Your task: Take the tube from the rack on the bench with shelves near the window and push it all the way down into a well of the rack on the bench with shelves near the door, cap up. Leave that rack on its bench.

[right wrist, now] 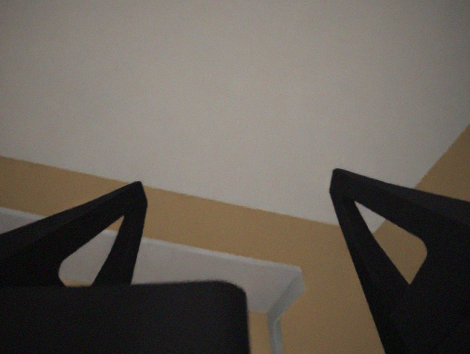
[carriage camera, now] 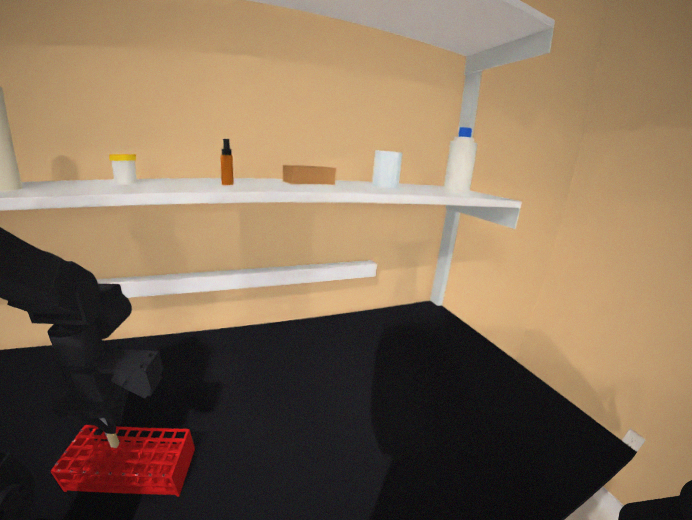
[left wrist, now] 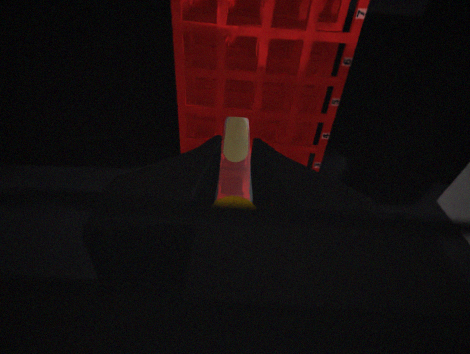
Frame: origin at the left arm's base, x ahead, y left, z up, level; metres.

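Seen in the pictures: left gripper, fingertip midpoint: [carriage camera: 114, 428] [left wrist: 236, 148]; right gripper, fingertip midpoint: [right wrist: 237, 185].
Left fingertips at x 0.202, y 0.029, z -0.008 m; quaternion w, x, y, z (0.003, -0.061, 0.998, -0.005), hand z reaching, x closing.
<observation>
Pixels of each thing's middle, then the offset from my left fingertips to it. "spot": a spot on its surface instead. Level surfaces: height alone.
- clear tube, body centre: [left wrist: 235, 164] [carriage camera: 108, 428] dx -0.001, dy +0.009, dz +0.000 m
- red rack, body centre: [left wrist: 256, 78] [carriage camera: 128, 459] dx -0.009, dy -0.012, dz -0.067 m
- bench, its level: dz -0.096 m
- yellow-lidded jar, surface spot: [carriage camera: 123, 170] spot: dx +0.264, dy +0.096, dz +0.390 m
- amber bottle, surface spot: [carriage camera: 226, 167] spot: dx +0.301, dy -0.114, dz +0.397 m
- brown box, surface spot: [carriage camera: 308, 174] spot: dx +0.398, dy -0.271, dz +0.384 m
- pale cup, surface spot: [carriage camera: 387, 168] spot: dx +0.460, dy -0.461, dz +0.409 m
- blue-capped bottle, surface spot: [carriage camera: 460, 164] spot: dx +0.510, dy -0.668, dz +0.439 m
A clear tube [carriage camera: 113, 440] [left wrist: 235, 177] with pale yellow contents at its lower end and a yellow-orange cap is held by my left gripper [carriage camera: 107, 426] [left wrist: 236, 148], which is shut on it. The tube's rounded lower end points down at the red rack [carriage camera: 181, 469] [left wrist: 176, 90]; whether it is above the top grid or slightly inside a well I cannot tell. The rack is on the black bench top at the lower left of the carriage view. My right gripper [right wrist: 237, 185] is open and empty, raised toward the ceiling and away from the rack.
A white shelf [carriage camera: 251, 196] above the bench [carriage camera: 290, 402] holds a yellow-lidded jar [carriage camera: 123, 170], an amber bottle [carriage camera: 226, 167], a brown box [carriage camera: 308, 174], a pale cup [carriage camera: 387, 168] and a blue-capped bottle [carriage camera: 460, 164]. A white rail [carriage camera: 251, 279] runs along the wall below.
</observation>
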